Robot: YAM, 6 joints.
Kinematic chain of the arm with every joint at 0, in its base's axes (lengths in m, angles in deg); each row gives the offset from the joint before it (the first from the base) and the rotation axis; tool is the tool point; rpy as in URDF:
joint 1: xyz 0 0 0.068 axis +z
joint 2: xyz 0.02 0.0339 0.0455 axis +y
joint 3: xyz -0.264 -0.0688 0 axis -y
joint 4: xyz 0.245 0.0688 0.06 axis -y
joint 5: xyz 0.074 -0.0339 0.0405 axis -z
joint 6: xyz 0.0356 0 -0.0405 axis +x
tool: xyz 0 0 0 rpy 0 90 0
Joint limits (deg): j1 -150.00..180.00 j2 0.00..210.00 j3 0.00..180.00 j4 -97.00..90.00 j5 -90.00..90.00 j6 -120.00..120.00
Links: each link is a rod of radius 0.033 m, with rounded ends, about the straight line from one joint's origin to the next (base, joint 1, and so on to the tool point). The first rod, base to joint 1, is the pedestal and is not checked.
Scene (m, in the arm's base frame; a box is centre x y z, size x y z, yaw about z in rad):
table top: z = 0
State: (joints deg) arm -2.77 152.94 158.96 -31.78 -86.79 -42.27
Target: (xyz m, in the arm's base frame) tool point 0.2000 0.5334 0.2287
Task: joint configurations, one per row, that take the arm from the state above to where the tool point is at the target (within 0.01 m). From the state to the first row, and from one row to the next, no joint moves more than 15 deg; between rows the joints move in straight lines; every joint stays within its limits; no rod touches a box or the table.
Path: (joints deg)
1: 10.96 153.58 158.07 -32.39 -87.02 -42.27
2: 24.68 154.22 157.18 -33.01 -87.26 -42.27
3: 38.41 154.85 156.30 -33.62 -87.49 -42.27
4: 52.14 155.49 155.41 -34.23 -87.72 -42.27
5: 65.87 156.13 154.52 -34.84 -87.96 -42.27

